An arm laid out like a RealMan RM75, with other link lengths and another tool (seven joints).
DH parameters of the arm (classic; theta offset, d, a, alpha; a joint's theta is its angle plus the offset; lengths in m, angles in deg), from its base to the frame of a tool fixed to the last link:
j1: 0 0.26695 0 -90
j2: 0 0 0 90
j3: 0 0.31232 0 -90
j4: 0 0 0 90
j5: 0 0.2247 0 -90
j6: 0 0 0 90
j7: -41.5 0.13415 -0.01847 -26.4
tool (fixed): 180 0.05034 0 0
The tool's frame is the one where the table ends.
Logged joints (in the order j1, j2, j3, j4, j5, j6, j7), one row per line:
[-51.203, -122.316, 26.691, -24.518, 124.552, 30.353, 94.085]
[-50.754, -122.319, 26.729, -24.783, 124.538, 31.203, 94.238]
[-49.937, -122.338, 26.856, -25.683, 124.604, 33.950, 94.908]
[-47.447, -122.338, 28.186, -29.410, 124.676, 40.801, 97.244]
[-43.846, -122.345, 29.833, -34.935, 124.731, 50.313, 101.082]
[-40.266, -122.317, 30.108, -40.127, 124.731, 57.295, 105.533]
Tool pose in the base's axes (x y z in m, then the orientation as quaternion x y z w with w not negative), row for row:
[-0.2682, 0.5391, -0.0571, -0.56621, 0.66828, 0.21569, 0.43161]
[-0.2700, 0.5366, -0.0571, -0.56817, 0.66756, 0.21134, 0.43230]
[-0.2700, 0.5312, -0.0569, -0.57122, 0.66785, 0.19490, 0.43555]
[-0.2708, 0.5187, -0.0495, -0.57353, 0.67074, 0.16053, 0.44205]
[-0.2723, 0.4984, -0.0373, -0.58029, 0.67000, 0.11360, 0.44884]
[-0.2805, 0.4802, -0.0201, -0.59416, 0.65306, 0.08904, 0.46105]
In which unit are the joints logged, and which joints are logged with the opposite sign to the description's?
The joints are logged in degrees. Opposite sign: j4, j7.
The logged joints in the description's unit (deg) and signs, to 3 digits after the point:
[-51.203, -122.316, 26.691, 24.518, 124.552, 30.353, -94.085]
[-50.754, -122.319, 26.729, 24.783, 124.538, 31.203, -94.238]
[-49.937, -122.338, 26.856, 25.683, 124.604, 33.950, -94.908]
[-47.447, -122.338, 28.186, 29.410, 124.676, 40.801, -97.244]
[-43.846, -122.345, 29.833, 34.935, 124.731, 50.313, -101.082]
[-40.266, -122.317, 30.108, 40.127, 124.731, 57.295, -105.533]

